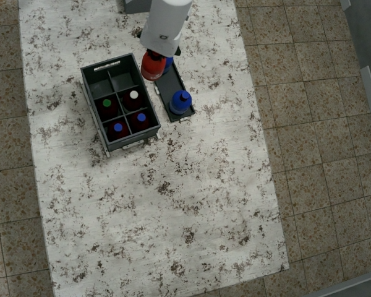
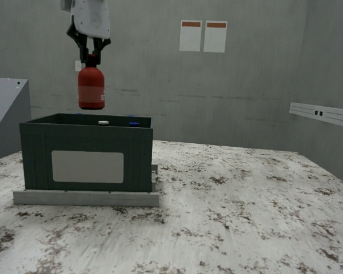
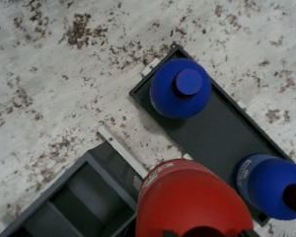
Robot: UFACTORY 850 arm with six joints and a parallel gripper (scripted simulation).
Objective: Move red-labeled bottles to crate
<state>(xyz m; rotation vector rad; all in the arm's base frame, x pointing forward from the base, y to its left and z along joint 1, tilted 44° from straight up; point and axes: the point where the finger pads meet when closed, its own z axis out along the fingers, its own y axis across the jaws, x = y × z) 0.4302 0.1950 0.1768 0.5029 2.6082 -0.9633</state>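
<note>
Now: hand 7 cm above the red-labeled bottle. From my hand the other things lie so: tray (32 cm below, 9 cm to the left, 1 cm behind); blue bottle (25 cm below, 9 cm behind, 6 cm to the left); dark crate (25 cm below, 10 cm to the right, 9 cm ahead).
</note>
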